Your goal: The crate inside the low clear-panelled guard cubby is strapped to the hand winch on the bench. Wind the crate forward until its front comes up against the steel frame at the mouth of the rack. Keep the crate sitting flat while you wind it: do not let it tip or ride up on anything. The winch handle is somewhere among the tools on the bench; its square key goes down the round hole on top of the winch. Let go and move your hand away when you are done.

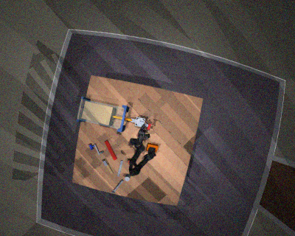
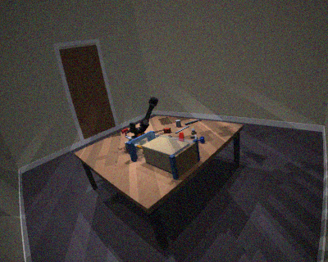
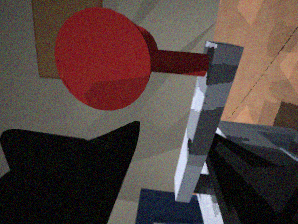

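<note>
My gripper tip is now 10 mm to the right of the red-knobbed winch handle, 10 mm past it and 10 mm above it. Also, from my gripper tip: blue frame 210 mm ahead, 30 mm below; grey hand winch 100 mm below, 30 mm ahead, 10 mm to the right; red knob 50 mm behind, 20 mm to the left, 20 mm above.
</note>
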